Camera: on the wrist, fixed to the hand. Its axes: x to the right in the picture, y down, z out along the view.
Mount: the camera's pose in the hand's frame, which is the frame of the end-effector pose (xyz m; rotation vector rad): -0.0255 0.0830 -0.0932 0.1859 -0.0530 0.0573
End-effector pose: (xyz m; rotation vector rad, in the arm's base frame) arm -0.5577 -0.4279 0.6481 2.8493 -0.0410 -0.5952
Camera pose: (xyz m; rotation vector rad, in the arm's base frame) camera -0.5424 -0.4865 0.7602 2.9981 -0.1962 -0.6883
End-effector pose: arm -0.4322 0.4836 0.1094 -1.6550 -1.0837 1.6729
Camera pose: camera -0.3251 0.4340 0.0615 -1.5441 -0.8828 1.8048
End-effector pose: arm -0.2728 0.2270 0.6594 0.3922 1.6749 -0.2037
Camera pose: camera -0.3256 0.3333 0.7056 0.5688 1.5956 -0.3260
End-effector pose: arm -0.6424 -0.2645 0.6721 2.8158 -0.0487 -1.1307
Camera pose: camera -0.5956 -0.3371 0.7657 -2.8385 0.2428 1.2130
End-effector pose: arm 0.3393 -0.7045 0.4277 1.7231 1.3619 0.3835
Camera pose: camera 0.3172 -0.6871 0.5519 1.9142 1.3470 0.2472
